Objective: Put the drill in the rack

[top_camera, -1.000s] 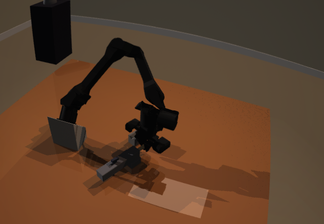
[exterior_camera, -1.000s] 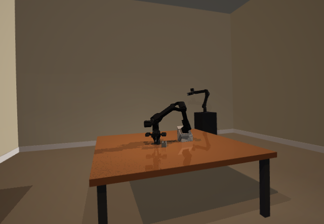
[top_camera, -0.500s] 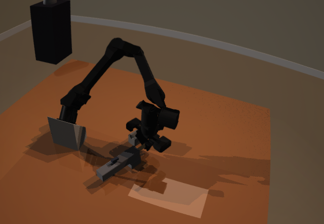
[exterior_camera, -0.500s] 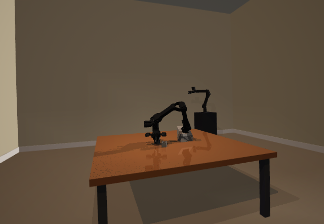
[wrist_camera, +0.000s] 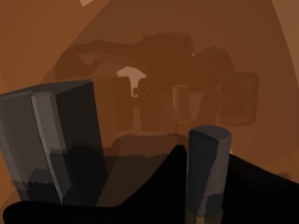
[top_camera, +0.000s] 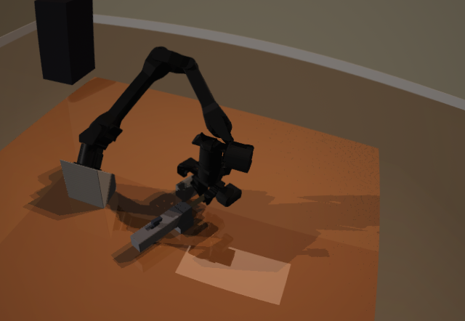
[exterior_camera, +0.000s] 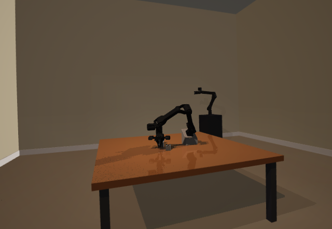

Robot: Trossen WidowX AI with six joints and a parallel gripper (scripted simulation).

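The drill lies 40 mm to the right of my gripper tip, 30 mm above it and 20 mm behind it. Also, from my gripper tip: grey housing: 150 mm to the right, 70 mm behind, 20 mm above; rack: 70 mm behind, 30 mm to the left; dark key: 170 mm to the right, 80 mm behind, 40 mm above.
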